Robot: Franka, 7 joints.
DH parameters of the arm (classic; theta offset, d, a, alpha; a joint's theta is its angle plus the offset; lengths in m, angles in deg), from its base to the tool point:
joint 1: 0 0.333 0 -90
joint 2: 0 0 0 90
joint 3: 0 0.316 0.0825 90
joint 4: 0 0 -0.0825 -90
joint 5: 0 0.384 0 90
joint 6: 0 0 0.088 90
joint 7: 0 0.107 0 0
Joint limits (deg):
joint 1: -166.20..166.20
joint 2: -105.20..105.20
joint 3: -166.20..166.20
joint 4: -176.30..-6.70
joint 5: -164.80..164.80
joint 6: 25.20..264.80
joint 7: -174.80..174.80
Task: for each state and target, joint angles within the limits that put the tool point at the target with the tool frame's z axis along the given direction. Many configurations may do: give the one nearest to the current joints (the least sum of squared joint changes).
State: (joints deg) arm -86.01 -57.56 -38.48 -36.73 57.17 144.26 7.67
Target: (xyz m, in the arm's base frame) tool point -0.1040 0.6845 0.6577 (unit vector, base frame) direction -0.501 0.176 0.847
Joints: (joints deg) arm -126.52 -88.06 -56.15 -80.03 56.51 149.37 7.67
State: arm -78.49 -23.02 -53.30 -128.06 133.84 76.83 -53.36
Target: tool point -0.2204 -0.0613 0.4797 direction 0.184 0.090 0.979
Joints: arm -119.97 -54.68 -66.23 -176.12 108.12 46.30 -53.36
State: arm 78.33 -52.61 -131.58 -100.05 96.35 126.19 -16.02
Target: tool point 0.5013 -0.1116 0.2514 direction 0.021 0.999 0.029
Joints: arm 101.53 -41.93 -121.98 -121.64 49.24 98.84 -16.02
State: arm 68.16 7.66 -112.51 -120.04 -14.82 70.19 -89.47
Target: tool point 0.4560 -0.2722 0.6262 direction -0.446 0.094 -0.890
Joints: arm 96.66 -16.87 -112.41 -74.65 -19.71 54.70 -89.47
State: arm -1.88 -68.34 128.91 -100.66 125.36 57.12 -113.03
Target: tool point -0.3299 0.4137 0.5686 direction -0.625 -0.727 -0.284
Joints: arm 8.50 -48.16 74.31 -103.55 107.31 31.61 -113.03
